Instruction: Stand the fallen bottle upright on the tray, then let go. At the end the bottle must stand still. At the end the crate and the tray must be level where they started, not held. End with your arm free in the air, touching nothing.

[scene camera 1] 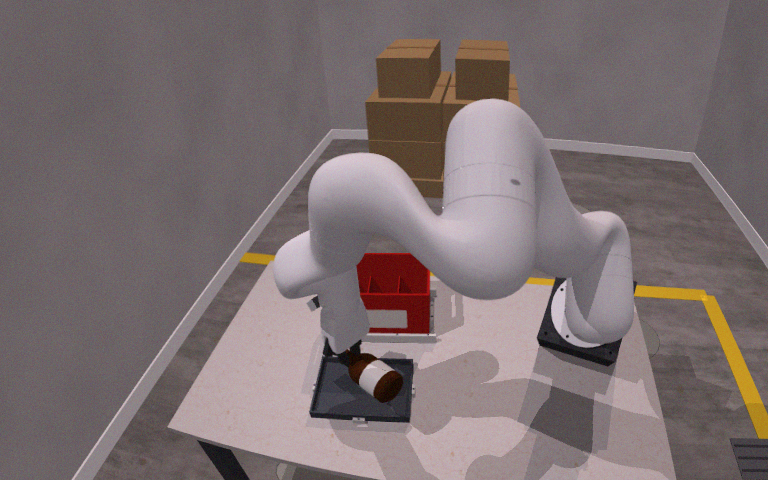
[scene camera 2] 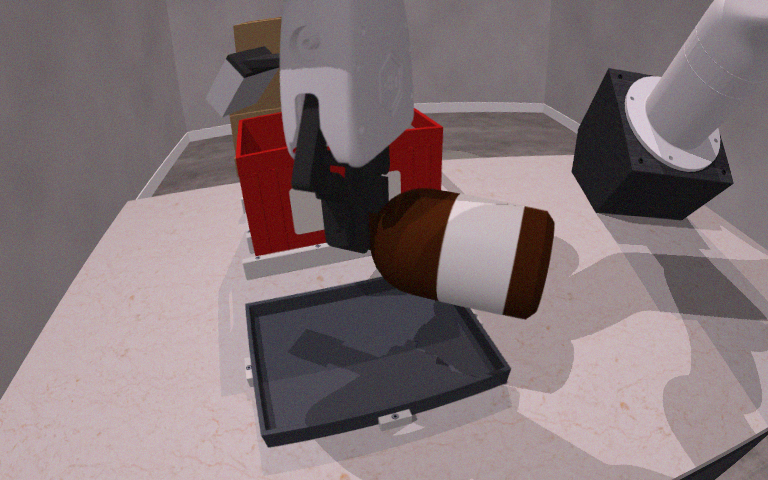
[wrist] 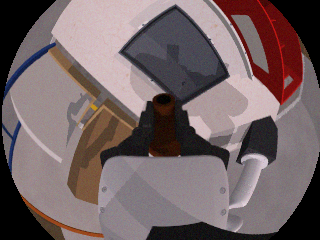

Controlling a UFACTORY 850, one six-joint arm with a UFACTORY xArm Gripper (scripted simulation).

Note:
I see my gripper (scene camera 2: 358, 235), a tray (scene camera 2: 336, 351) and a red crate (scene camera 2: 279, 218).
The tray is seen too in scene camera 1 (scene camera 1: 336, 396) and in the wrist view (wrist: 173, 51). The red crate is seen too in scene camera 1 (scene camera 1: 396, 298). My gripper also shows in scene camera 1 (scene camera 1: 350, 359) and in the wrist view (wrist: 164, 108).

